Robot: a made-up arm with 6 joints.
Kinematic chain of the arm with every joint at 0, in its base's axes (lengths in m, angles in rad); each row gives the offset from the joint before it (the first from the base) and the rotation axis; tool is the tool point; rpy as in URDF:
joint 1: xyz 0 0 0.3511 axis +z
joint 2: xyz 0 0 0 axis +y
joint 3: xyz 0.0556 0 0.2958 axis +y
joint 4: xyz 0.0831 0 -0.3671 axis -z
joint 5: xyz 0 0 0 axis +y
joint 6: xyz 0.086 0 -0.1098 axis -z
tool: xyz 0 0 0 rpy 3.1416 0 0
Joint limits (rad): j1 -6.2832..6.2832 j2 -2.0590..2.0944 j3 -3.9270..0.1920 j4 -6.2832..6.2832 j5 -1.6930..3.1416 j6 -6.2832..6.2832
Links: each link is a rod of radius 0.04 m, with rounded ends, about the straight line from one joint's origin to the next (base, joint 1, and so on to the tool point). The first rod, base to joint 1, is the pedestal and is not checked.
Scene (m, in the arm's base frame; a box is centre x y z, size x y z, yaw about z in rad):
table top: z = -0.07
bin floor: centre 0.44 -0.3 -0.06 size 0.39 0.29 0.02 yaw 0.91
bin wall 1: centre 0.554 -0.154 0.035 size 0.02 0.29 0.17 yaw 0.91
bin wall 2: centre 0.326 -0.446 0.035 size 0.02 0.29 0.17 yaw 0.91
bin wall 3: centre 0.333 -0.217 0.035 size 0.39 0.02 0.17 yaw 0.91
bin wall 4: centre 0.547 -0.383 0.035 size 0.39 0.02 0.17 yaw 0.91
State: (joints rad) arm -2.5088 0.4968 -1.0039 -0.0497 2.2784 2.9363
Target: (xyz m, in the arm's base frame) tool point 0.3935 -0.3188 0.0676
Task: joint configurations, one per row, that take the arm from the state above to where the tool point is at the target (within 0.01 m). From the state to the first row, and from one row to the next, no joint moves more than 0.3 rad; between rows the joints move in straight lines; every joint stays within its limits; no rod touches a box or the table.
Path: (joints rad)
1: -2.2219 0.5219 -1.0910 0.0264 2.2327 2.9363
2: -1.9349 0.5471 -1.1782 0.1025 2.1870 2.9363
3: -1.6480 0.5722 -1.2653 0.1787 2.1414 2.9363
4: -1.3611 0.5974 -1.3524 0.2548 2.0957 2.9363
5: -1.0742 0.6225 -1.4396 0.3309 2.0500 2.9363
6: -0.7872 0.6477 -1.5267 0.4070 2.0043 2.9363
7: -0.7855 0.8608 -1.5951 0.4217 1.8737 2.9363
8: -0.7837 1.0739 -1.6634 0.4364 1.7430 2.9363

